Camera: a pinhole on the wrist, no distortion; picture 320 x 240 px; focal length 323.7 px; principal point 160.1 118.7 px. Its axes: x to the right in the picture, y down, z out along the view. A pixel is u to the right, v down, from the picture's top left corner.
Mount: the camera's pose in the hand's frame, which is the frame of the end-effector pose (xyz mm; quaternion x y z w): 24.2 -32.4 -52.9 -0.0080 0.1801 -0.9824 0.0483
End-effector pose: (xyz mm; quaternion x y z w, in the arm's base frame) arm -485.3 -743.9 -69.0 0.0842 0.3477 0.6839 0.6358
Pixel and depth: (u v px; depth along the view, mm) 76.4 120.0 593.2
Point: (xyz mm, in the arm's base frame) -55.1 -388.1 106.1
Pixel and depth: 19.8 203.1 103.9
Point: -406.3 -666.1 -120.1
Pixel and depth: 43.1 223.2 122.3
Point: -384.7 -661.4 -121.4
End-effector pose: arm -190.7 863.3 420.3 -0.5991 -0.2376 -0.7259 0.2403
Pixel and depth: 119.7 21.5 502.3
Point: 109.7 1204.1 584.2
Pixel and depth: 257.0 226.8 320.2
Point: -185.9 1194.7 391.1
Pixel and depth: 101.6 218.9 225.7
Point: -212.7 1076.3 510.4
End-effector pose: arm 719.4 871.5 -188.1 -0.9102 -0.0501 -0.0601 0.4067
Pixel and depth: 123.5 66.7 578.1
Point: 833.6 1359.8 -412.2
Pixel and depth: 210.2 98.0 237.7
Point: 710.7 1071.9 -226.9
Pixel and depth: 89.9 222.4 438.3
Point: 841.7 1311.9 -143.0
